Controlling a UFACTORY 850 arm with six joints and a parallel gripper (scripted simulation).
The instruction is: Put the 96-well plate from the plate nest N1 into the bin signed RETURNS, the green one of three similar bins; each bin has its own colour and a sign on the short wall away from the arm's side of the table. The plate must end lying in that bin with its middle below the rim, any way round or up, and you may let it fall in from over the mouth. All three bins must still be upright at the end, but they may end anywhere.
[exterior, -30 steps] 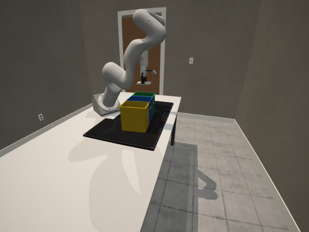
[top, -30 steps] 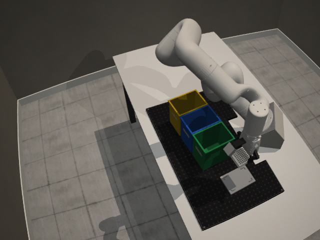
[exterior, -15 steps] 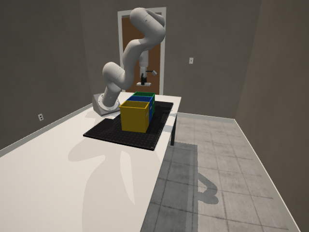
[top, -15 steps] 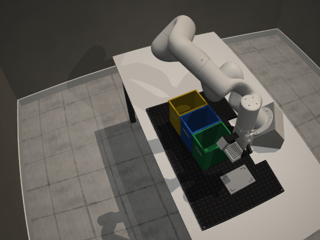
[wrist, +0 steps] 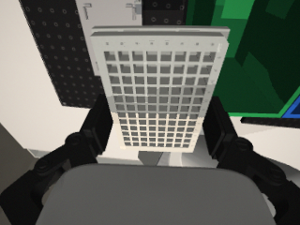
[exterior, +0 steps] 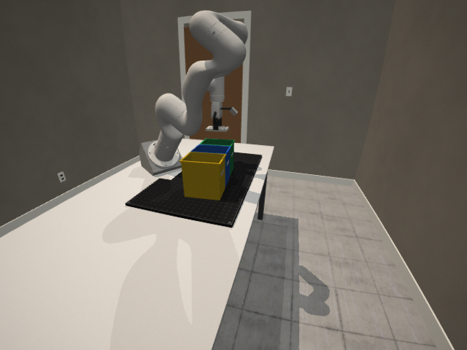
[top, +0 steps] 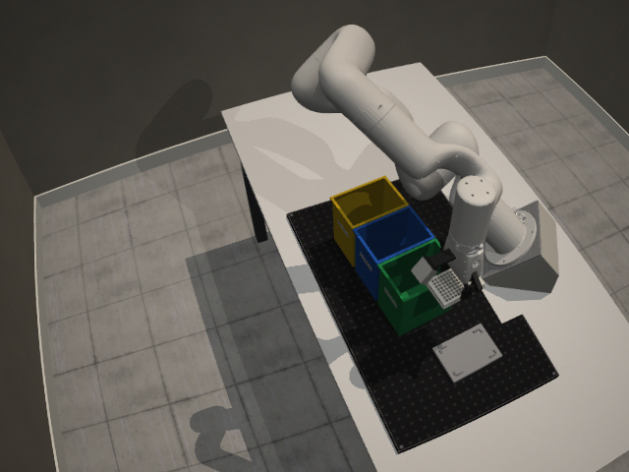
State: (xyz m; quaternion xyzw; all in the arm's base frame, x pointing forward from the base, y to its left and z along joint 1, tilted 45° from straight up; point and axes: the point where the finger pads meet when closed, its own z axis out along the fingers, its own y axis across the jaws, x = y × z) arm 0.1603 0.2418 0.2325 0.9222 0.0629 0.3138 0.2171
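My gripper is now 16 cm above the green bin, 11 cm to the left of it and 2 cm short of it. The rest, counted from my hand: blue bin: 24 cm to the right, 16 cm below, 2 cm ahead; white 96-well plate: 1 cm below; grey plate nest: 24 cm below, 9 cm to the left, 2 cm behind.
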